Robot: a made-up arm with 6 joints. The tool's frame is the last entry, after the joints.
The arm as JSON. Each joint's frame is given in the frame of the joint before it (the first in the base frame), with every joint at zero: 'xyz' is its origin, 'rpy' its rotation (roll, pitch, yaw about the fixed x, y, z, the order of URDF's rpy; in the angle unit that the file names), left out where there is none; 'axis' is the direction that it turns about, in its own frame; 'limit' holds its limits. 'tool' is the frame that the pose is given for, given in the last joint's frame.
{
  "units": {
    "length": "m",
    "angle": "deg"
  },
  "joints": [
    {
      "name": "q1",
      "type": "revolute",
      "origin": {
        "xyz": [
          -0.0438,
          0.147,
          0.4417
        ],
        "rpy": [
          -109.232,
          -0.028,
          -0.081
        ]
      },
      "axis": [
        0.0,
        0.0,
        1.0
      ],
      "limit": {
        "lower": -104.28,
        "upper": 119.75
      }
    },
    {
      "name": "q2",
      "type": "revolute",
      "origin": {
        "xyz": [
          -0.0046,
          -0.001,
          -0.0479
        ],
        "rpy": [
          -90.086,
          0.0,
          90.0
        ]
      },
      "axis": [
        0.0,
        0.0,
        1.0
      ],
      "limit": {
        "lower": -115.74,
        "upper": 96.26
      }
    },
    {
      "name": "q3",
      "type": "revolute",
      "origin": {
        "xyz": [
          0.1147,
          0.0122,
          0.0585
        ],
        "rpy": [
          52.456,
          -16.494,
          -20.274
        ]
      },
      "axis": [
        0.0,
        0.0,
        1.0
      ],
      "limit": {
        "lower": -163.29,
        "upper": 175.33
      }
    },
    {
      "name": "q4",
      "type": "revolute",
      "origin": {
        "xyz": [
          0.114,
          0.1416,
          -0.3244
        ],
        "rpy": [
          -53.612,
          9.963,
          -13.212
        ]
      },
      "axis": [
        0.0,
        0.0,
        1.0
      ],
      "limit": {
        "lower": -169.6,
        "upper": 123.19
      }
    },
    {
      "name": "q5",
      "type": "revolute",
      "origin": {
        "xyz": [
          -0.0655,
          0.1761,
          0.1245
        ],
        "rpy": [
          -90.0,
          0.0,
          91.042
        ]
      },
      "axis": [
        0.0,
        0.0,
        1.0
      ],
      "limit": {
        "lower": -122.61,
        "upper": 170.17
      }
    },
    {
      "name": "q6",
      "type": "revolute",
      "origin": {
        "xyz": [
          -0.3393,
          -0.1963,
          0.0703
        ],
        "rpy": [
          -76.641,
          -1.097,
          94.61
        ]
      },
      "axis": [
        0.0,
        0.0,
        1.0
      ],
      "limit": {
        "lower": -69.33,
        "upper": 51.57
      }
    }
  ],
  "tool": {
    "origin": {
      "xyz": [
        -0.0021,
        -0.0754,
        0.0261
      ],
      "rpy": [
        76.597,
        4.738,
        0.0
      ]
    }
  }
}
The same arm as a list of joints. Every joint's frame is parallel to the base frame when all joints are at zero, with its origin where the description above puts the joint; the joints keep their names.
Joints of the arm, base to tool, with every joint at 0 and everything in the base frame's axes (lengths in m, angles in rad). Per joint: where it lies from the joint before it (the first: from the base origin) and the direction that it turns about. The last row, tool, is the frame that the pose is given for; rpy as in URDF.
q1: axis 0.0015 0.94419 -0.329397 xyz -0.0438 0.1470 0.4417
q2: axis -1 0 0 xyz -0.0047 -0.0449 0.0167
q3: axis -0.584302 0.789603 0.187401 xyz -0.0585 -0.0493 -0.1043
q4: axis -1 0 0 xyz 0.0495 -0.3410 -0.1398
q5: axis 0 0 1 xyz -0.1245 -0.1773 0.0623
q6: axis -0.082603 0.969439 0.231009 xyz -0.1963 0.3393 0.0703
tool: xyz -0.0042 0.0077 0.0793 rpy 0.0000 0.0000 0.0000
Joint limits (rad, base to tool): -1.8200..2.0900 -2.0200..1.6801 -2.8499..3.0601 -2.9601..2.1501 -2.1399..2.9700 -1.2100..0.9001

